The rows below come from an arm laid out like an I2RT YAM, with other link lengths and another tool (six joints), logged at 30 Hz.
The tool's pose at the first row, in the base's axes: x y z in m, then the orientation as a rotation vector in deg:
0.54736 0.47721 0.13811 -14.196 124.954 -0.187
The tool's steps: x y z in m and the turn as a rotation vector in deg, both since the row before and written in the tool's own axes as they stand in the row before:
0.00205 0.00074 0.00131 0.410 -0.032 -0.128
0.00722 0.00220 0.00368 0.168 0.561 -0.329
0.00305 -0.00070 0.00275 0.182 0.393 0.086
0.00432 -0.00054 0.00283 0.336 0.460 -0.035
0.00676 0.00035 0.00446 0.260 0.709 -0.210
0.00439 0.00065 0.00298 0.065 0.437 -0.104
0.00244 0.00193 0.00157 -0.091 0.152 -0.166
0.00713 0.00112 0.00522 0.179 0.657 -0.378
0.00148 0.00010 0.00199 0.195 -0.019 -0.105
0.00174 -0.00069 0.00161 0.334 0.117 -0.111
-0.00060 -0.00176 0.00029 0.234 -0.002 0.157
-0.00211 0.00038 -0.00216 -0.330 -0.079 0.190
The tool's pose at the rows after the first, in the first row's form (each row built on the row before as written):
0.54713 0.47769 0.13562 -14.101 124.885 -0.702
0.54566 0.47884 0.12743 -14.388 125.393 -1.141
0.54625 0.47780 0.12344 -14.207 125.783 -1.343
0.54612 0.47667 0.11837 -14.074 126.215 -1.791
0.54568 0.47604 0.11030 -14.184 126.878 -2.286
0.54533 0.47601 0.10497 -14.276 127.296 -2.473
0.54479 0.47752 0.10187 -14.515 127.434 -2.483
0.54442 0.47751 0.09297 -14.858 128.029 -2.977
0.54505 0.47741 0.09057 -14.869 127.982 -3.248
0.54536 0.47646 0.08831 -14.814 128.057 -3.697
0.54624 0.47488 0.08883 -14.511 128.053 -3.873
0.54578 0.47560 0.09175 -14.476 128.024 -3.392

